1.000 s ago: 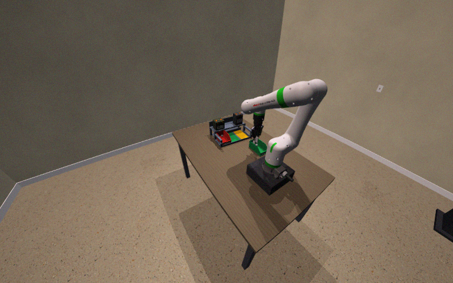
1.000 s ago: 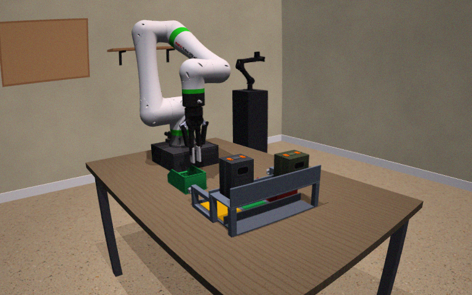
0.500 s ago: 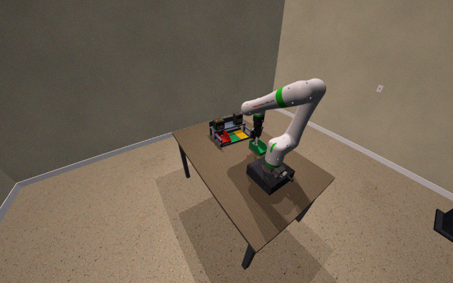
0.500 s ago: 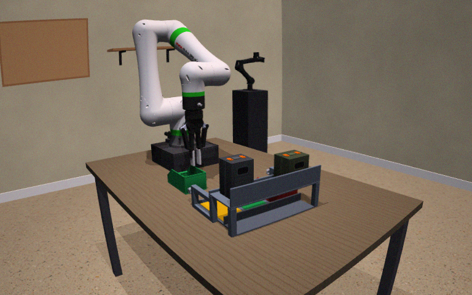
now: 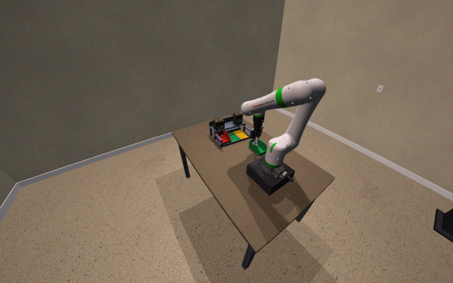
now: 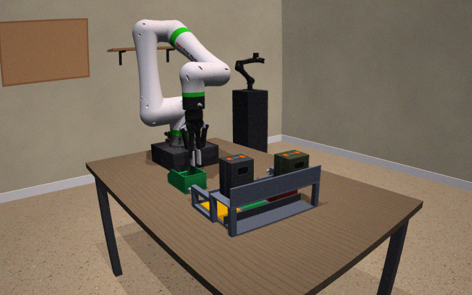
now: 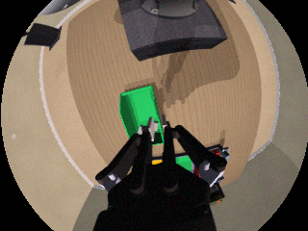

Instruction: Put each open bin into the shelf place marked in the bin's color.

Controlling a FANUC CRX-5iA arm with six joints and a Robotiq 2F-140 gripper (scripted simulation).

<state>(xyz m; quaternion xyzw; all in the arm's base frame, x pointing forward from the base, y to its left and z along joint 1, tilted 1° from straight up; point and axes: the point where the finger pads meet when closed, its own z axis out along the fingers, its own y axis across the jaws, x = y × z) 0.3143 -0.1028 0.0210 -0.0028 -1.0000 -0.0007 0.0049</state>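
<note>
My gripper is now 8 cm above the green bin and 5 cm to the left of it. Also, from my hand: olive box (40 cm ahead, 16 cm to the left, 3 cm above); black box (39 cm ahead, 7 cm to the right, 4 cm above); red bin (31 cm ahead, 17 cm to the left, 8 cm below).
</note>
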